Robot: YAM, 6 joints.
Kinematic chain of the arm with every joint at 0, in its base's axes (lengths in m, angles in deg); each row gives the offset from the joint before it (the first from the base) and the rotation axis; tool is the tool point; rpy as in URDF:
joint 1: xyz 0 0 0.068 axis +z
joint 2: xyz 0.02 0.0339 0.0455 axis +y
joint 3: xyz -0.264 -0.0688 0 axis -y
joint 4: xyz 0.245 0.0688 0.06 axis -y
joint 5: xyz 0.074 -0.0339 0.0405 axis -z
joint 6: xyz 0.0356 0 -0.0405 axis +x
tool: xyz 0 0 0 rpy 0 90 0
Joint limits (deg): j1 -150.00..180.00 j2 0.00..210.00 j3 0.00..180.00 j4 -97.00..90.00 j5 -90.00..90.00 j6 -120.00..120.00
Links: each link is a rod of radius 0.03 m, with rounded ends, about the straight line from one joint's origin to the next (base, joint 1, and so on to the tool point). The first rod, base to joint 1, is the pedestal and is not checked.
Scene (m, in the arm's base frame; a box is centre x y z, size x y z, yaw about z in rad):
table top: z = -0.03
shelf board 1: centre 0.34 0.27 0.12 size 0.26 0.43 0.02 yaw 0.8
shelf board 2: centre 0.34 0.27 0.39 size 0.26 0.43 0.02 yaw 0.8
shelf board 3: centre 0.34 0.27 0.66 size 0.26 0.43 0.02 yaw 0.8
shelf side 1: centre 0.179 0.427 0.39 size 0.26 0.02 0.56 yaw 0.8
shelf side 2: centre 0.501 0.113 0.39 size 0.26 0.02 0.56 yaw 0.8
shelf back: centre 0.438 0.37 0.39 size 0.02 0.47 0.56 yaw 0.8
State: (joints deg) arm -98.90 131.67 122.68 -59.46 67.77 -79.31
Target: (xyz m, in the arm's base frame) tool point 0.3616 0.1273 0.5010
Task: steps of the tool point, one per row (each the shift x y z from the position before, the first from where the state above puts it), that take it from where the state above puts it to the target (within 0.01 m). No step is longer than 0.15 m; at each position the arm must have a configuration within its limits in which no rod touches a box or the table.
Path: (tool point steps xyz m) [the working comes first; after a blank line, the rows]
Joints at the target: 24.13 111.32 141.37 -51.52 62.76 -79.31
Straight joint move there: touches shelf side 2.

1: 0.1115 0.0062 0.0409
2: 0.1016 0.0349 0.0387
3: 0.0840 0.0584 0.0362
4: 0.0610 0.0750 0.0336
5: 0.0351 0.0836 0.0304
6: 0.0089 0.0833 0.0272
7: -0.0145 0.0755 0.0237
8: -0.0333 0.0611 0.0200
9: 0.0639 0.0516 0.0055
10: 0.0501 0.0658 -0.0055

